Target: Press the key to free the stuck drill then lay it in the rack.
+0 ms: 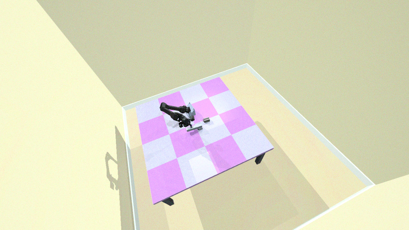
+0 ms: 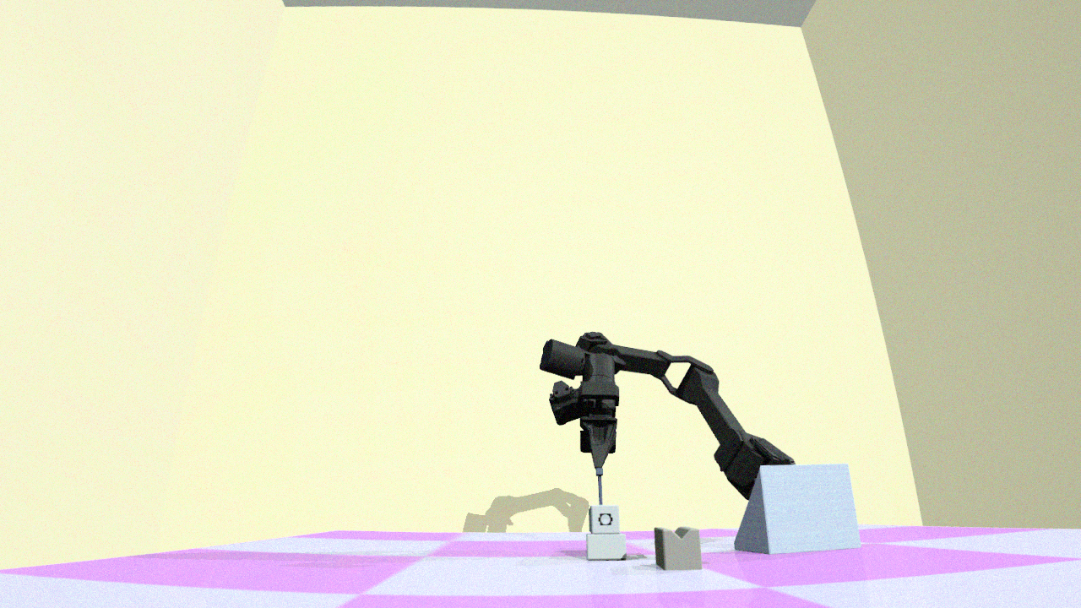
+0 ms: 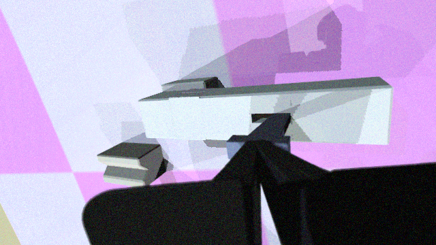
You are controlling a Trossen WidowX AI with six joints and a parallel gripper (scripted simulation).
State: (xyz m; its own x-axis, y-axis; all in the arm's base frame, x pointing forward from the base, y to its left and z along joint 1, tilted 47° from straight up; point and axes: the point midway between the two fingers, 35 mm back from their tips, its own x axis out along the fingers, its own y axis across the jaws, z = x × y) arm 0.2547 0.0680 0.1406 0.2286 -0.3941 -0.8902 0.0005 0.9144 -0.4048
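Right now my gripper tip is 3 cm above the key. The rest, counted from my gripper tip: grey holder block 4 cm to the left, 8 cm below; then drill 6 cm to the left, 7 cm below; then rack 7 cm behind, 21 cm to the left, 10 cm below.
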